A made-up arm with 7 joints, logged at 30 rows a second.
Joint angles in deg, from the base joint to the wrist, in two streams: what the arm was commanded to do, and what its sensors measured. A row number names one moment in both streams.
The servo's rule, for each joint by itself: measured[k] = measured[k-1] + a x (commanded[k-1-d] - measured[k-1]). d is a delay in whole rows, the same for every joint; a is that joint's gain. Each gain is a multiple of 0.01, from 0.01 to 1. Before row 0 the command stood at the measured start. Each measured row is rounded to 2 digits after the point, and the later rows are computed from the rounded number. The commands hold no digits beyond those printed.
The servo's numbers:
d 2
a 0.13 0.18 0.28 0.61 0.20 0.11 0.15
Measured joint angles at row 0: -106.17, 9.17, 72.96, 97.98, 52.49, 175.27, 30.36
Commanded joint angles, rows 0 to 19: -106.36, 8.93, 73.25, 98.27, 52.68, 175.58, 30.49; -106.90, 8.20, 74.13, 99.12, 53.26, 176.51, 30.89; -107.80, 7.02, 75.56, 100.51, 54.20, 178.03, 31.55; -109.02, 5.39, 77.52, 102.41, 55.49, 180.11, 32.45; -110.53, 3.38, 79.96, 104.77, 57.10, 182.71, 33.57; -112.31, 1.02, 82.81, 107.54, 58.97, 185.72, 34.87; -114.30, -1.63, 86.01, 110.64, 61.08, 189.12, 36.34; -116.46, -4.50, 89.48, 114.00, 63.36, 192.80, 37.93; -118.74, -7.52, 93.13, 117.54, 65.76, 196.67, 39.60; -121.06, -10.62, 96.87, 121.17, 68.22, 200.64, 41.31; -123.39, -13.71, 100.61, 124.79, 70.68, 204.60, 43.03; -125.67, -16.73, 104.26, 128.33, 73.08, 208.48, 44.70; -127.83, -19.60, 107.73, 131.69, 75.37, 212.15, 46.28; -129.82, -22.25, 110.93, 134.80, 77.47, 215.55, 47.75; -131.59, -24.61, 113.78, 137.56, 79.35, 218.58, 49.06; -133.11, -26.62, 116.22, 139.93, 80.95, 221.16, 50.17; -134.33, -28.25, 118.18, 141.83, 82.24, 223.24, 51.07; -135.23, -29.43, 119.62, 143.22, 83.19, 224.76, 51.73; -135.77, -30.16, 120.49, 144.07, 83.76, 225.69, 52.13; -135.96, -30.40, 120.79, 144.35, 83.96, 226.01, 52.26
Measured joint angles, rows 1 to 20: -106.17, 9.17, 72.96, 97.98, 52.49, 175.27, 30.36; -106.17, 9.17, 72.96, 97.98, 52.49, 175.27, 30.36; -106.19, 9.13, 73.04, 98.16, 52.53, 175.30, 30.38; -106.28, 8.96, 73.35, 98.75, 52.68, 175.43, 30.46; -106.48, 8.61, 73.97, 99.82, 52.98, 175.72, 30.62; -106.81, 8.03, 74.96, 101.40, 53.48, 176.20, 30.89; -107.29, 7.19, 76.36, 103.46, 54.20, 176.92, 31.29; -107.94, 6.08, 78.17, 105.95, 55.15, 177.89, 31.83; -108.77, 4.69, 80.37, 108.81, 56.34, 179.13, 32.51; -109.77, 3.04, 82.92, 111.98, 57.74, 180.63, 33.32; -110.94, 1.14, 85.78, 115.37, 59.34, 182.39, 34.26; -112.26, -0.98, 88.89, 118.91, 61.12, 184.40, 35.32; -113.71, -3.27, 92.17, 122.50, 63.03, 186.62, 36.48; -115.26, -5.69, 95.56, 126.06, 65.04, 189.02, 37.71; -116.89, -8.19, 98.97, 129.49, 67.11, 191.56, 39.00; -118.57, -10.72, 102.32, 132.73, 69.18, 194.20, 40.31; -120.26, -13.22, 105.53, 135.68, 71.21, 196.88, 41.62; -121.93, -15.63, 108.52, 138.27, 73.16, 199.55, 42.90; -123.54, -17.90, 111.22, 140.44, 74.98, 202.16, 44.13; -125.06, -19.98, 113.57, 142.14, 76.62, 204.65, 45.27
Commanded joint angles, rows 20 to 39: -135.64, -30.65, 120.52, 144.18, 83.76, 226.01, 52.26; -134.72, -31.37, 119.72, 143.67, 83.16, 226.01, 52.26; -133.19, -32.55, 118.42, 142.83, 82.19, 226.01, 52.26; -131.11, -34.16, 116.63, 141.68, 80.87, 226.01, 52.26; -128.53, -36.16, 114.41, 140.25, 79.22, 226.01, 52.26; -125.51, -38.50, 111.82, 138.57, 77.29, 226.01, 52.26; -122.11, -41.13, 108.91, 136.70, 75.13, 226.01, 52.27; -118.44, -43.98, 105.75, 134.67, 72.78, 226.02, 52.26; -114.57, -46.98, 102.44, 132.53, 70.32, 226.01, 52.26; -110.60, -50.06, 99.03, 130.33, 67.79, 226.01, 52.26; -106.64, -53.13, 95.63, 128.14, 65.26, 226.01, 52.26; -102.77, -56.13, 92.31, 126.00, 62.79, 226.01, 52.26; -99.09, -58.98, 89.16, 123.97, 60.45, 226.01, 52.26; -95.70, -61.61, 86.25, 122.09, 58.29, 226.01, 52.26; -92.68, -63.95, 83.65, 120.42, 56.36, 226.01, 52.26; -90.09, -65.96, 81.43, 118.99, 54.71, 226.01, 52.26; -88.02, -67.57, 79.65, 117.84, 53.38, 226.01, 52.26; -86.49, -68.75, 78.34, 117.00, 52.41, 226.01, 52.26; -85.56, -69.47, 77.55, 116.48, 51.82, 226.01, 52.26; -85.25, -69.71, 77.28, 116.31, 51.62, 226.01, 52.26
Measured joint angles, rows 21 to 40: -126.45, -21.81, 115.51, 143.32, 78.05, 206.96, 46.30; -127.69, -23.36, 116.99, 143.95, 79.23, 209.06, 47.19; -128.72, -24.67, 117.98, 144.09, 80.14, 210.92, 47.95; -129.50, -25.88, 118.47, 143.83, 80.74, 212.58, 48.60; -129.98, -27.08, 118.46, 143.22, 81.03, 214.06, 49.15; -130.13, -28.35, 117.95, 142.28, 81.00, 215.37, 49.62; -129.92, -29.76, 116.96, 141.04, 80.64, 216.54, 50.02; -129.35, -31.33, 115.52, 139.53, 79.97, 217.58, 50.36; -128.41, -33.09, 113.67, 137.80, 79.00, 218.51, 50.65; -127.11, -35.05, 111.45, 135.89, 77.76, 219.34, 50.89; -125.48, -37.20, 108.93, 133.84, 76.27, 220.07, 51.10; -123.55, -39.51, 106.16, 131.70, 74.57, 220.72, 51.27; -121.35, -41.96, 103.21, 129.53, 72.71, 221.30, 51.42; -118.93, -44.51, 100.16, 127.38, 70.73, 221.82, 51.55; -116.35, -47.11, 97.08, 125.30, 68.67, 222.28, 51.66; -113.67, -49.72, 94.05, 123.34, 66.59, 222.69, 51.75; -110.94, -52.28, 91.14, 121.56, 64.54, 223.06, 51.83; -108.23, -54.74, 88.42, 119.99, 62.57, 223.38, 51.89; -105.60, -57.05, 85.96, 118.68, 60.73, 223.67, 51.95; -103.12, -59.16, 83.83, 117.66, 59.07, 223.93, 52.00
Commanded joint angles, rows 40 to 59: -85.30, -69.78, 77.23, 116.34, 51.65, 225.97, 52.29; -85.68, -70.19, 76.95, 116.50, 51.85, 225.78, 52.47; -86.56, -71.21, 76.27, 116.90, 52.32, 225.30, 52.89; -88.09, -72.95, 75.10, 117.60, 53.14, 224.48, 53.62; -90.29, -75.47, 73.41, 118.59, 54.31, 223.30, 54.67; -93.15, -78.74, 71.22, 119.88, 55.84, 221.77, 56.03; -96.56, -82.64, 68.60, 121.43, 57.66, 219.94, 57.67; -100.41, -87.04, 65.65, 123.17, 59.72, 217.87, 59.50; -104.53, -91.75, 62.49, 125.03, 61.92, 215.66, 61.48; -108.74, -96.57, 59.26, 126.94, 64.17, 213.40, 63.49; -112.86, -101.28, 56.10, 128.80, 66.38, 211.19, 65.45; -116.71, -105.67, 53.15, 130.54, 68.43, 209.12, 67.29; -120.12, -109.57, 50.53, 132.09, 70.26, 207.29, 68.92; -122.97, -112.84, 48.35, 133.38, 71.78, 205.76, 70.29; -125.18, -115.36, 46.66, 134.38, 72.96, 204.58, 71.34; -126.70, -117.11, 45.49, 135.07, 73.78, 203.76, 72.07; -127.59, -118.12, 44.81, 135.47, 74.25, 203.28, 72.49; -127.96, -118.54, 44.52, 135.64, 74.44, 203.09, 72.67; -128.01, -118.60, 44.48, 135.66, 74.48, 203.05, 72.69; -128.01, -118.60, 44.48, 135.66, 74.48, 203.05, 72.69
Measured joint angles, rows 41 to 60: -100.84, -61.02, 82.07, 116.94, 57.62, 224.16, 52.04; -98.81, -62.58, 80.73, 116.56, 56.42, 224.36, 52.07; -97.05, -63.88, 79.75, 116.43, 55.47, 224.54, 52.10; -95.57, -65.02, 78.97, 116.47, 54.75, 224.68, 52.16; -94.40, -66.13, 78.21, 116.73, 54.26, 224.75, 52.27; -93.58, -67.36, 77.34, 117.26, 54.04, 224.72, 52.47; -93.15, -68.82, 76.24, 118.07, 54.09, 224.56, 52.80; -93.15, -70.61, 74.83, 119.17, 54.44, 224.25, 53.28; -93.59, -72.78, 73.09, 120.55, 55.08, 223.78, 53.94; -94.48, -75.35, 71.01, 122.15, 56.01, 223.13, 54.77; -95.79, -78.30, 68.62, 123.91, 57.19, 222.31, 55.78; -97.47, -81.59, 66.00, 125.76, 58.59, 221.33, 56.94; -99.47, -85.13, 63.23, 127.61, 60.15, 220.21, 58.22; -101.71, -88.83, 60.41, 129.40, 61.81, 218.99, 59.58; -104.10, -92.56, 57.64, 131.04, 63.50, 217.70, 60.98; -106.55, -96.21, 55.04, 132.47, 65.16, 216.39, 62.38; -108.97, -99.66, 52.69, 133.64, 66.72, 215.09, 63.72; -111.27, -102.80, 50.67, 134.51, 68.13, 213.84, 64.97; -113.39, -105.56, 49.03, 135.10, 69.35, 212.68, 66.10; -115.28, -107.90, 47.77, 135.43, 70.37, 211.63, 67.09
